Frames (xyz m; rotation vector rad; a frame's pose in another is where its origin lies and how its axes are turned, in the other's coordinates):
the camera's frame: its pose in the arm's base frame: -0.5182 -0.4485 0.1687 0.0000 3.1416 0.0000
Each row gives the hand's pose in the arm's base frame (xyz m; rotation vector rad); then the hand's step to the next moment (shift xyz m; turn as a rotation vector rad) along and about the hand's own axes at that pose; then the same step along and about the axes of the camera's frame.
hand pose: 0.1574 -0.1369 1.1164 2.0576 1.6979 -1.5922
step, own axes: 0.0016 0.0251 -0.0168 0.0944 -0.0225 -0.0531
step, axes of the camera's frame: -0.0295 0.0008 0.0066 -0.0068 0.1066 0.0286
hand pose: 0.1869 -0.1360 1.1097 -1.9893 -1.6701 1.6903
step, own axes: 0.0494 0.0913 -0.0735 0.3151 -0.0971 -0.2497
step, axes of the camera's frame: -0.1055 0.0383 0.0599 -0.0604 0.4058 0.0526
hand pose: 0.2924 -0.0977 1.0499 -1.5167 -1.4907 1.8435
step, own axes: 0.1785 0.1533 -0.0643 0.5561 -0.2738 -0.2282
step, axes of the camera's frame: -0.0400 0.1076 0.2152 0.1110 0.6504 0.0297
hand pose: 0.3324 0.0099 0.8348 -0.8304 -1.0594 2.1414
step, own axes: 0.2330 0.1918 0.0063 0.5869 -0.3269 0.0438
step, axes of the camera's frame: 0.1951 0.0730 0.2185 0.3206 0.5756 -0.1384
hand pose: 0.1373 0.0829 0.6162 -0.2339 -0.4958 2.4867
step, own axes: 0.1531 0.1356 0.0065 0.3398 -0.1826 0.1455
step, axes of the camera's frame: 0.1960 -0.0160 0.0566 0.2219 0.2926 -0.1874
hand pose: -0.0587 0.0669 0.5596 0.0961 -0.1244 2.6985
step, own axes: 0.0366 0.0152 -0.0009 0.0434 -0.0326 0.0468
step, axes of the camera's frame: 0.0396 0.0018 -0.0012 0.0230 0.0428 -0.0526
